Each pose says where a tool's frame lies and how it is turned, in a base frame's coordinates. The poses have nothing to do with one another.
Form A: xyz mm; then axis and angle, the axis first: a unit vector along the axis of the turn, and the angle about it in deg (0 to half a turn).
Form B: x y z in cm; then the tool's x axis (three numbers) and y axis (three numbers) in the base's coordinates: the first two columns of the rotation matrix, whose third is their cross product. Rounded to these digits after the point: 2 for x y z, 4 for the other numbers.
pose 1, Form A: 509.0 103.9 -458.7 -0.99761 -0.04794 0.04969 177.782
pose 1, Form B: 50.90 10.39 -45.87 0.9905 0.0975 -0.0973 0.0937 -0.9947 -0.0434
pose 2, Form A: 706.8 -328.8 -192.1 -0.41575 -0.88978 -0.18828 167.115
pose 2, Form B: 70.68 -32.88 -19.21 -0.6335 0.6885 0.3530 0.7725 0.5887 0.2381
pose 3, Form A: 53.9 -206.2 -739.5 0.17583 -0.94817 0.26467 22.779
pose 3, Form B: 5.39 -20.62 -73.95 0.9244 0.0895 0.3707 -0.1155 0.9921 0.0485
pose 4, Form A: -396.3 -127.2 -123.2 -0.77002 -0.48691 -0.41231 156.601
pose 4, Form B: -39.63 -12.72 -12.32 0.2193 0.5553 0.8022 0.8828 -0.4631 0.0792
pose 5, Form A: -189.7 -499.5 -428.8 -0.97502 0.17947 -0.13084 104.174
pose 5, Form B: -18.97 -49.95 -42.88 0.9386 -0.3447 -0.0152 -0.0910 -0.2048 -0.9746
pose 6, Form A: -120.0 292.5 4.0 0.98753 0.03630 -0.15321 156.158
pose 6, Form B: -12.00 29.25 0.40 0.9525 0.0067 -0.3044 0.1306 -0.9121 0.3885
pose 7, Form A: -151.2 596.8 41.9 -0.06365 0.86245 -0.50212 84.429
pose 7, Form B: -15.12 59.68 4.19 0.1007 -0.5493 -0.8295 0.4502 0.7687 -0.4544
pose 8, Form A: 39.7 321.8 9.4 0.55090 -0.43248 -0.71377 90.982
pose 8, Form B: 3.97 32.18 0.94 0.2916 -0.9560 0.0325 0.4713 0.1731 0.8648
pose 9, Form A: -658.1 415.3 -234.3 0.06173 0.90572 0.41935 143.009
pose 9, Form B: -65.81 41.53 -23.43 -0.7919 0.3529 -0.4984 -0.1518 0.6768 0.7203
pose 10, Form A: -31.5 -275.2 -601.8 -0.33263 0.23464 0.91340 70.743
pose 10, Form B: -3.15 -27.52 -60.18 0.4040 0.8100 -0.4251 -0.9146 0.3667 -0.1704
